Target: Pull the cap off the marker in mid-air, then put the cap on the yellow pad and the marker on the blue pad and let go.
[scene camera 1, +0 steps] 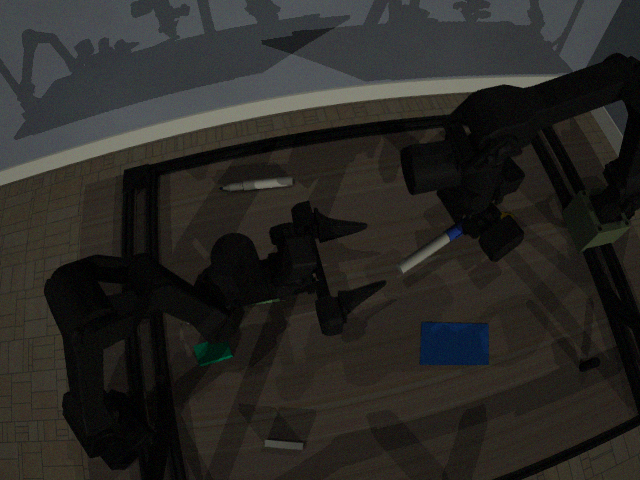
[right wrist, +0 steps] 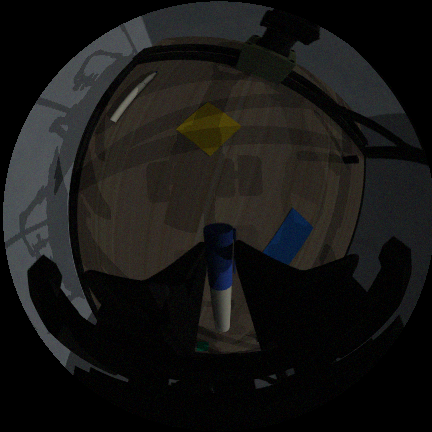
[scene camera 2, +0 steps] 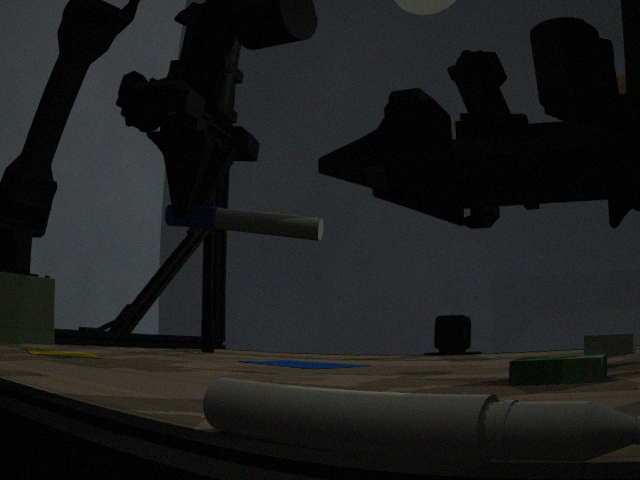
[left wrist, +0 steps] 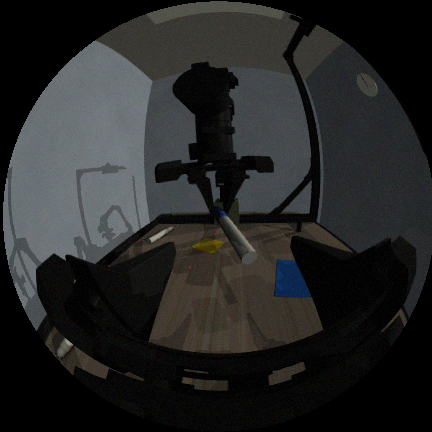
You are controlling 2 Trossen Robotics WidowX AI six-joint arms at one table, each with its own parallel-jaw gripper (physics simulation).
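Places are measured from the left arm's base along level axes (x back, y down, z right), in centimetres.
Pixels of known places: left gripper, fingertip midpoint: (scene camera 1: 376,253) (right wrist: 203,354) (scene camera 2: 348,179) (left wrist: 234,245); right gripper, fingertip midpoint: (scene camera 1: 462,227) (right wrist: 219,246) (scene camera 2: 185,219) (left wrist: 218,215); left arm's base, origin of the base link: (scene camera 1: 111,429); right arm's base, origin of the base link: (scene camera 1: 605,208) (right wrist: 273,46) (scene camera 2: 11,275).
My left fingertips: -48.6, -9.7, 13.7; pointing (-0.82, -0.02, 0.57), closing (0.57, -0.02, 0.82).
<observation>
Ahead of a thing's pixels: the offset from my left fingertips to its top centre, as dx, dy, dz.
The marker's white barrel @[-8.2, +1.0, +5.6] (scene camera 1: 423,255) (scene camera 2: 268,224) (left wrist: 237,240) (right wrist: 221,307) wears its blue cap @[-12.6, +0.7, +7.1] (scene camera 1: 454,232) (scene camera 2: 204,218) (left wrist: 220,212) (right wrist: 219,275). My right gripper (scene camera 1: 467,225) (scene camera 2: 180,209) is shut on the cap and holds the marker high above the table, its barrel end towards my left gripper. My left gripper (scene camera 1: 375,254) (scene camera 2: 320,164) is open and empty, in front of the barrel end and apart from it. The blue pad @[-2.2, +15.0, +18.3] (scene camera 1: 453,343) (scene camera 2: 310,364) (left wrist: 290,277) (right wrist: 290,237) and yellow pad @[-26.9, +15.0, +11.9] (scene camera 2: 64,353) (left wrist: 207,245) (right wrist: 209,129) lie on the table; the right arm mostly hides the yellow one in scene camera 1.
A white pen @[-2.5, +13.2, -29.3] (scene camera 1: 256,183) (scene camera 2: 351,413) lies near the table's far edge in scene camera 1. Another white pen @[-42.2, +13.2, +1.5] (left wrist: 161,234) (right wrist: 132,97) lies near an edge. A green block (scene camera 1: 212,352) (scene camera 2: 558,369), a pale block @[+29.4, +12.9, +7.5] (scene camera 1: 284,444) (scene camera 2: 610,343) and a small dark object @[-14.4, +10.3, +43.1] (scene camera 1: 589,364) are on the table.
</observation>
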